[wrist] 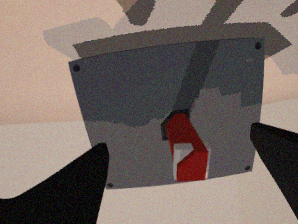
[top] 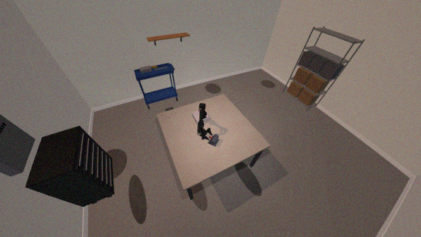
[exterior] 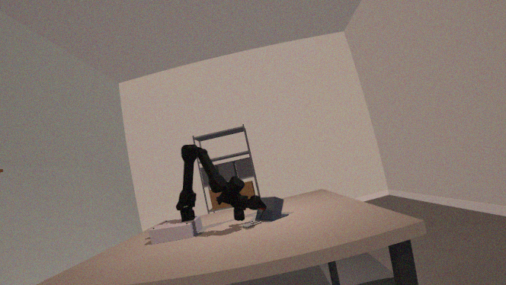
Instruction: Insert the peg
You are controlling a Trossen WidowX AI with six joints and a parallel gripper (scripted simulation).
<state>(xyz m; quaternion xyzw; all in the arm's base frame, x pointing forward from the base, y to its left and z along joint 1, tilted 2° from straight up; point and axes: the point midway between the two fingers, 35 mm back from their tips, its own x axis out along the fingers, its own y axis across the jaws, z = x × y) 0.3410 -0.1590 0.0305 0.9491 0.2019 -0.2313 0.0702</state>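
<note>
The red peg is 10 mm behind my gripper tip. Also, from my gripper tip: grey sloped panel: 40 mm ahead, 20 mm to the left, 20 mm below.
</note>
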